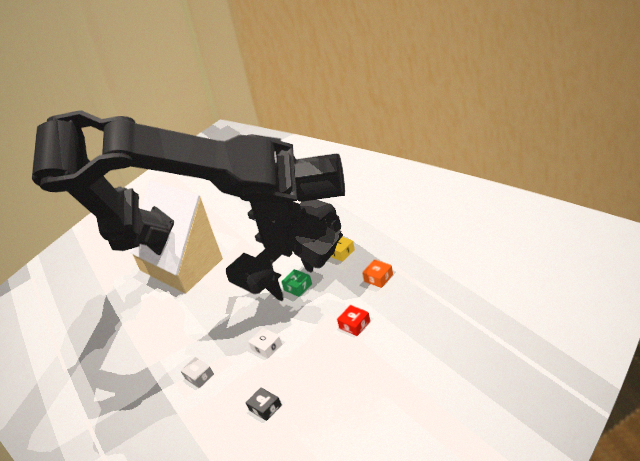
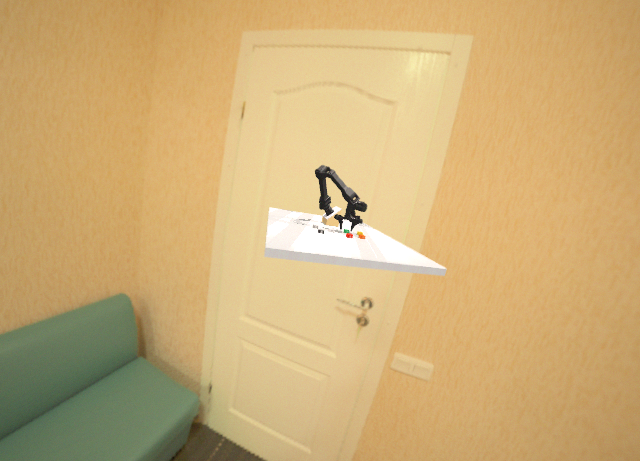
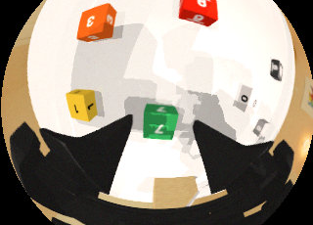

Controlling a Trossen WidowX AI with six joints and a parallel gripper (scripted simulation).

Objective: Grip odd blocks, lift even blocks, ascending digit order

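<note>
Now: the grey block 21 cm to the right of my gripper tip and 1 cm ahead of it. The rest, counted from my gripper tip: green block (right at my gripper tip); then yellow block (10 cm to the left); then white block (11 cm to the right, 5 cm ahead).
</note>
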